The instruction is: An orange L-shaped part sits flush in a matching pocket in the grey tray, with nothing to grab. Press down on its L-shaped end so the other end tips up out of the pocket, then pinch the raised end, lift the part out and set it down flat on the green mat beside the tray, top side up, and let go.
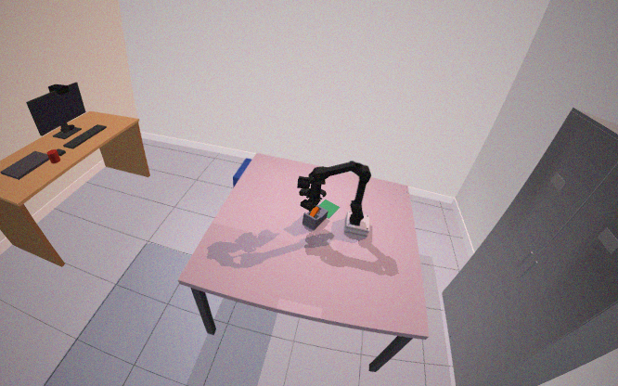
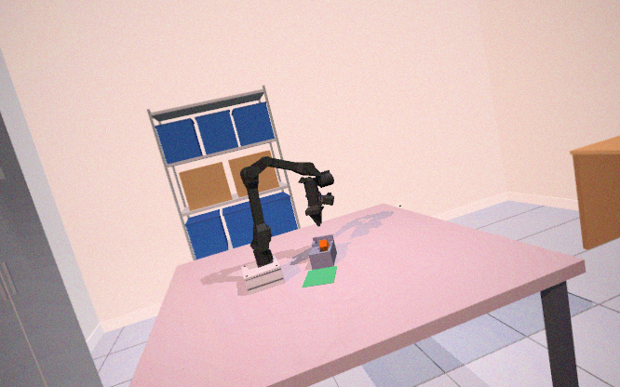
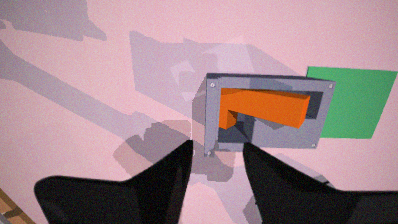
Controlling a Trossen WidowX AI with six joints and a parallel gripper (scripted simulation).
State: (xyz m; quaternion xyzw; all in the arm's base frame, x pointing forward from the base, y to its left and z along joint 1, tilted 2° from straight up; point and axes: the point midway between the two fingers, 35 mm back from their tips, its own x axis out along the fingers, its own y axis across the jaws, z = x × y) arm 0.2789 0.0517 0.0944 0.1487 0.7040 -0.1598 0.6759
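Right now the orange L-shaped part is 10 cm below my gripper tip, 4 cm to the right of it and 2 cm behind it. From my gripper tip the other things lie so: green mat (20 cm to the right, 16 cm below, 9 cm behind).
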